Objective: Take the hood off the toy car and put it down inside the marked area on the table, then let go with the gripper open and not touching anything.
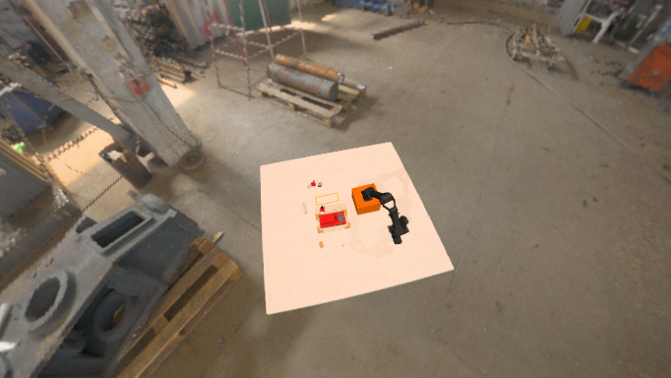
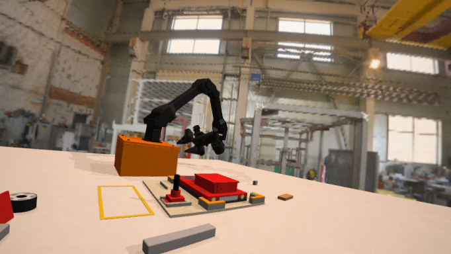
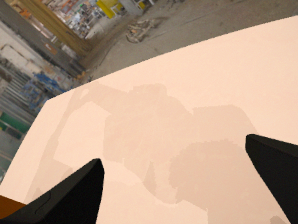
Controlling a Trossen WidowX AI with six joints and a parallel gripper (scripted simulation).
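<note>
My gripper tip is now 550 mm short of the hood, 150 mm to the left of it and 50 mm above it. From my gripper tip the other things lie so: black wheel 540 mm ahead, 510 mm to the right, 80 mm below; small block 630 mm ahead, 80 mm below, 30 mm to the left.
</note>
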